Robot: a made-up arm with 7 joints.
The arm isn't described. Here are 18 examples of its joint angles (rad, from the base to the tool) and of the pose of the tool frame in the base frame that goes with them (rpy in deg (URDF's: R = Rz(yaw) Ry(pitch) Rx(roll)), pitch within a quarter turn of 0, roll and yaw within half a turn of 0; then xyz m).
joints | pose
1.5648 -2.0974 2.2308 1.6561 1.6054 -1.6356 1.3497 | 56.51 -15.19 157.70 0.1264 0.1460 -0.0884
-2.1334 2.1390 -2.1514 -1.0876 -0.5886 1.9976 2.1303 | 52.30 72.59 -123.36 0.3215 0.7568 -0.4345
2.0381 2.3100 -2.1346 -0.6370 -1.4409 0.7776 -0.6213 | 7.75 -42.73 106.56 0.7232 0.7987 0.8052
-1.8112 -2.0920 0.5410 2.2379 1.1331 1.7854 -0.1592 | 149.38 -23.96 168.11 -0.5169 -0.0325 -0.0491
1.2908 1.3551 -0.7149 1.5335 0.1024 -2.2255 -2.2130 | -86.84 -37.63 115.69 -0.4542 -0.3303 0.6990
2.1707 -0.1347 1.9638 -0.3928 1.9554 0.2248 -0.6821 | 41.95 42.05 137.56 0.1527 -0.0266 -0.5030
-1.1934 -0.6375 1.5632 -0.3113 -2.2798 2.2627 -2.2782 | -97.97 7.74 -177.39 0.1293 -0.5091 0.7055
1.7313 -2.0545 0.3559 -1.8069 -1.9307 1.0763 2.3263 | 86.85 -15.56 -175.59 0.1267 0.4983 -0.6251
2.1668 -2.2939 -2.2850 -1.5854 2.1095 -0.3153 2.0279 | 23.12 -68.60 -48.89 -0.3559 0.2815 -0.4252
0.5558 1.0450 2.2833 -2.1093 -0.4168 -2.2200 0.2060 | -26.67 -42.60 94.13 -0.3691 -0.0611 0.5802
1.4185 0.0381 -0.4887 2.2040 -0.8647 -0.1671 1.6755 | -65.20 -6.94 -115.66 0.0270 0.2346 0.4971
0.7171 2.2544 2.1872 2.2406 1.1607 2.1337 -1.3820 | 97.49 -3.29 168.87 -0.4515 0.4954 -0.0160
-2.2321 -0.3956 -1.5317 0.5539 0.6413 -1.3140 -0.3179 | -83.38 -35.52 25.36 0.3161 -0.3056 0.3540
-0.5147 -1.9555 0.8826 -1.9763 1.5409 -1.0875 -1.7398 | 130.33 -62.67 123.53 0.0221 0.8652 0.3843
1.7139 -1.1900 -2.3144 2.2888 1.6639 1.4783 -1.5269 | -141.46 15.24 44.74 -0.3288 0.6286 0.0118
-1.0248 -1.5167 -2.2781 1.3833 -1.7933 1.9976 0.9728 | 119.00 -15.76 165.75 -0.2945 -0.1611 -0.0923
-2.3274 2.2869 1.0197 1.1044 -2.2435 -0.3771 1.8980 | -93.80 52.91 100.33 0.3350 0.0974 0.2930
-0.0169 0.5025 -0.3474 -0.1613 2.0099 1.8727 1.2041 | 106.30 35.03 24.27 -0.6474 -0.1695 -0.3536
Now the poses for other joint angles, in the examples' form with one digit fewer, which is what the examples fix.
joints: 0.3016 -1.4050 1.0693 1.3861 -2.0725 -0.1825 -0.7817
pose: 145.4 32.7 146.3 -0.352 0.044 -0.325
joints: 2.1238 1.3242 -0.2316 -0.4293 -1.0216 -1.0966 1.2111
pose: 135.7 30.4 -101.6 0.572 -0.010 0.856
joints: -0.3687 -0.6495 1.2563 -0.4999 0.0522 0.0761 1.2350
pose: -164.7 -14.5 -173.7 0.581 -0.467 0.461
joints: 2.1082 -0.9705 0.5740 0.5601 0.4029 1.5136 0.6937
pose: -123.7 55.3 90.2 -0.300 0.487 0.225
